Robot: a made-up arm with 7 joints.
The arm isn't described. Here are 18 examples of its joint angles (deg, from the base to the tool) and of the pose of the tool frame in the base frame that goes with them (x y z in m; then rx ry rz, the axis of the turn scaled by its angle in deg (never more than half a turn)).
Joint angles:
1: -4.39 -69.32 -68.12 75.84 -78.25 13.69 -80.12
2: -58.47 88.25 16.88 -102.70 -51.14 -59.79 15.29
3: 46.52 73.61 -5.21 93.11 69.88 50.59 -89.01
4: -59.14 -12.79 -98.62 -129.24 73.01 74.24 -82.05
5: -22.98 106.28 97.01 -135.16 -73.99 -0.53 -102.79
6: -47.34 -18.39 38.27 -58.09 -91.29 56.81 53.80
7: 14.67 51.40 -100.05 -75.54 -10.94 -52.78 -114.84
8: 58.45 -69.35 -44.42 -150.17 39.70 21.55 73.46
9: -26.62 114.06 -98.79 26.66 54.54 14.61 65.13
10: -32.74 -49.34 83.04 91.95 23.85 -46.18 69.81
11: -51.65 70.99 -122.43 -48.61 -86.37 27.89 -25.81
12: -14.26 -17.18 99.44 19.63 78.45 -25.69 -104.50
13: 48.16 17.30 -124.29 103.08 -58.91 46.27 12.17
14: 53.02 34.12 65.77 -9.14 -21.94 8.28 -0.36
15: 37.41 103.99 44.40 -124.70 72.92 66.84 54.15
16: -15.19 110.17 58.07 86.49 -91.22 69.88 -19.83
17: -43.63 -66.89 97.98 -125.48 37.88 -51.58 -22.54
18: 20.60 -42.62 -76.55 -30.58 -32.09 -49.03 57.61
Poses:
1: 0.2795 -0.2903 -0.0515 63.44 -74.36 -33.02
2: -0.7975 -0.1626 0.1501 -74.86 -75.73 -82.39
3: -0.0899 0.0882 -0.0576 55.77 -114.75 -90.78
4: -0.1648 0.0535 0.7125 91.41 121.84 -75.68
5: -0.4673 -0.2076 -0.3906 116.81 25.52 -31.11
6: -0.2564 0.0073 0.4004 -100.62 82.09 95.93
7: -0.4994 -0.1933 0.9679 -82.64 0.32 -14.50
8: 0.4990 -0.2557 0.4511 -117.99 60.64 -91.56
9: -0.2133 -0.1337 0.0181 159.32 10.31 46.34
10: -0.2982 -0.0964 0.3377 63.63 -96.97 -114.82
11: 0.0395 -0.7100 0.3301 65.09 -33.94 4.00
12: 0.0513 -0.4951 0.6891 28.00 -70.98 76.81
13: -0.4091 -0.6555 0.6489 14.12 -117.51 10.82
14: -0.1671 0.0979 0.6169 -34.17 -10.13 30.50
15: -0.5515 -0.0923 -0.3017 -74.12 -158.35 26.23
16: -0.2917 -0.0231 -0.4020 -14.31 91.57 126.78
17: 0.0950 -0.4916 1.0240 -26.81 -84.80 25.96
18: 0.3229 -0.6329 0.5920 -60.12 129.03 -75.81
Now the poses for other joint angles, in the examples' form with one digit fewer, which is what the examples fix.
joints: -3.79 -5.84 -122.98 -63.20 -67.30 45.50 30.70
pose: -0.239 -0.590 0.584 43.9 58.9 -86.5
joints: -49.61 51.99 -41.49 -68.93 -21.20 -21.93 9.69
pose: -0.525 -0.432 0.840 -39.9 -32.4 -30.4
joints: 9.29 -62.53 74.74 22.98 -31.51 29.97 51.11
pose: -0.074 0.064 0.469 59.3 100.4 121.8
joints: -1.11 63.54 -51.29 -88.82 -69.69 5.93 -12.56
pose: -0.477 -0.244 0.795 -41.2 -17.4 -33.5
